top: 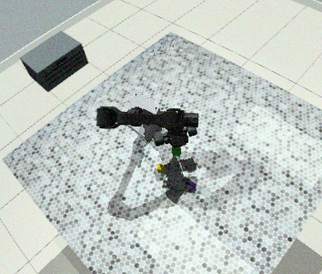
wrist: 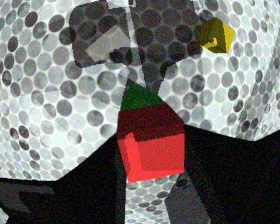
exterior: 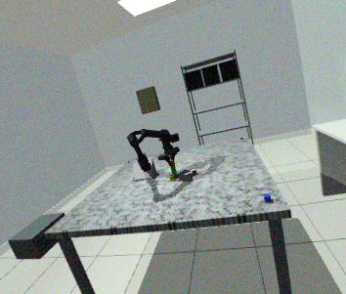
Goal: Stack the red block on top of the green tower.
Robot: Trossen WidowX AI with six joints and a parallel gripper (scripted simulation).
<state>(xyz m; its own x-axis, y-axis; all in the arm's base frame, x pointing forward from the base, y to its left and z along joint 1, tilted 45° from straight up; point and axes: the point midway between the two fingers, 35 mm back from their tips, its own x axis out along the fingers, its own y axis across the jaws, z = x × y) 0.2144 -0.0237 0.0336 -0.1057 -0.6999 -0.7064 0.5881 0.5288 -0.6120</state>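
Right now the red block is 1 cm above my gripper tip. From my gripper tip the other things lie so: blue block (51 cm ahead, 59 cm to the right, 6 cm below); then yellow block (11 cm to the right, 6 cm below); then purple block (16 cm ahead, 10 cm to the right, 6 cm below).
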